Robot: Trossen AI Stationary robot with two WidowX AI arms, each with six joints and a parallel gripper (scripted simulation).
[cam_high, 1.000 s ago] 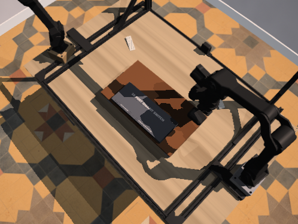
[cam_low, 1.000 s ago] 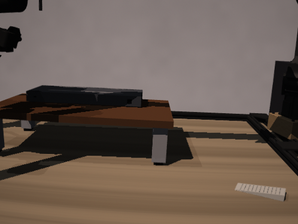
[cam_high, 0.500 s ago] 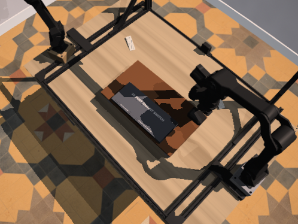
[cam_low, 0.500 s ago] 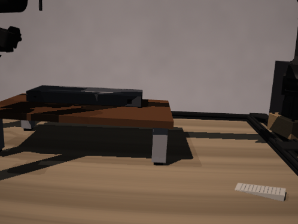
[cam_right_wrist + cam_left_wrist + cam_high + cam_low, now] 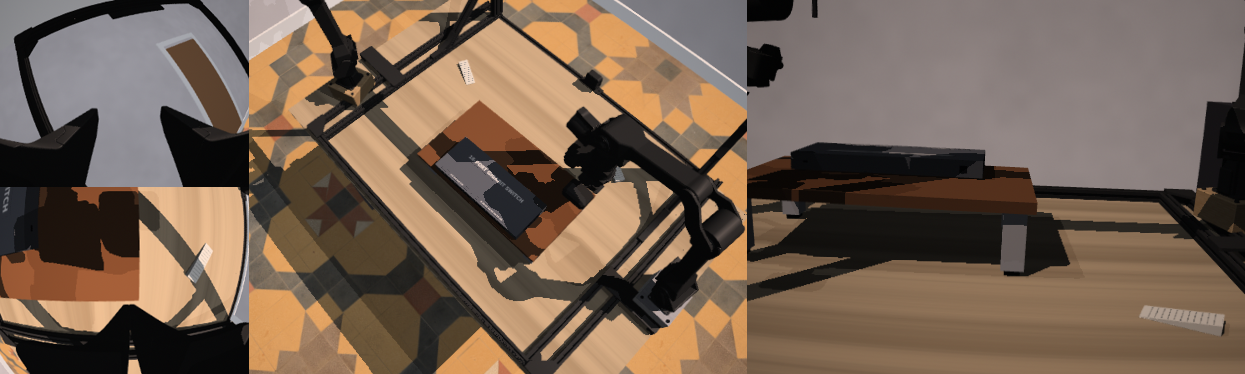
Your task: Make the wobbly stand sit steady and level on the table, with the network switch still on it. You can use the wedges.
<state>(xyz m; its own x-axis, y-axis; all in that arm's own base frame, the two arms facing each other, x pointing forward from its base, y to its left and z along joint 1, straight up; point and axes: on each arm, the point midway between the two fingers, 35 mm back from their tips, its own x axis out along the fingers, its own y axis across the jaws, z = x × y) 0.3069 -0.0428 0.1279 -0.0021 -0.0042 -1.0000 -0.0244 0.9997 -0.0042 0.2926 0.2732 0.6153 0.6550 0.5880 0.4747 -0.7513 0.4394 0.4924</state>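
Now: right hand 680 mm above the white wedge and 50 mm short of it. Round my right hand: stand (630 mm below, 340 mm to the left, 300 mm ahead); network switch (570 mm below, 360 mm ahead, 330 mm to the left).
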